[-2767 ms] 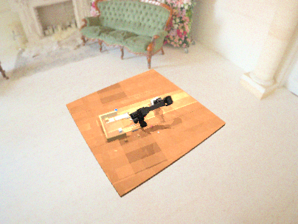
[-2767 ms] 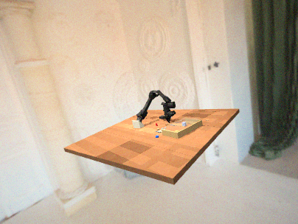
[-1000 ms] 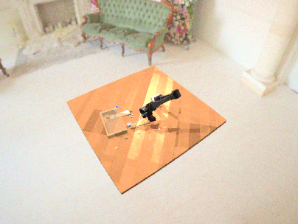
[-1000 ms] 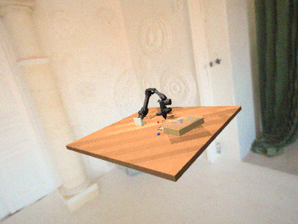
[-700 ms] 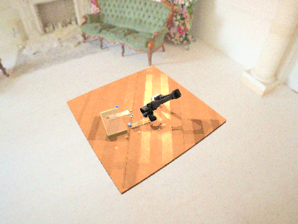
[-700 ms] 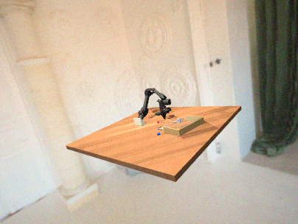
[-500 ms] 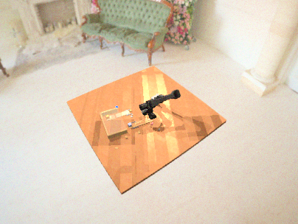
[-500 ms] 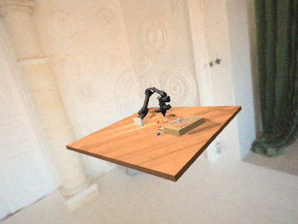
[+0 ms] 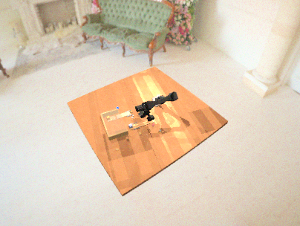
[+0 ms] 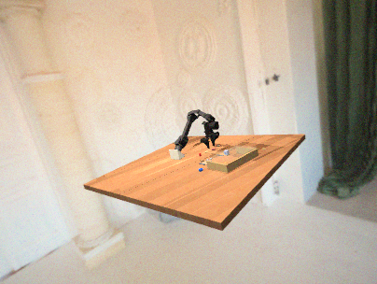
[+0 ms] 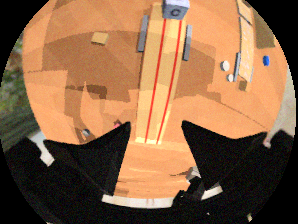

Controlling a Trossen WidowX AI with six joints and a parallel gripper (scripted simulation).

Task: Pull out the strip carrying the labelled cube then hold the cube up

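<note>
Now: gripper tip 6 cm short of the pale strip and 4 cm above it. The rest, counted from my gripper tip: grey labelled cube (17 cm ahead, 2 cm to the right, 2 cm below); then small red piece (10 cm to the right, 5 cm behind, 3 cm below); then small blue piece (33 cm to the right, 18 cm ahead, 4 cm below).
</note>
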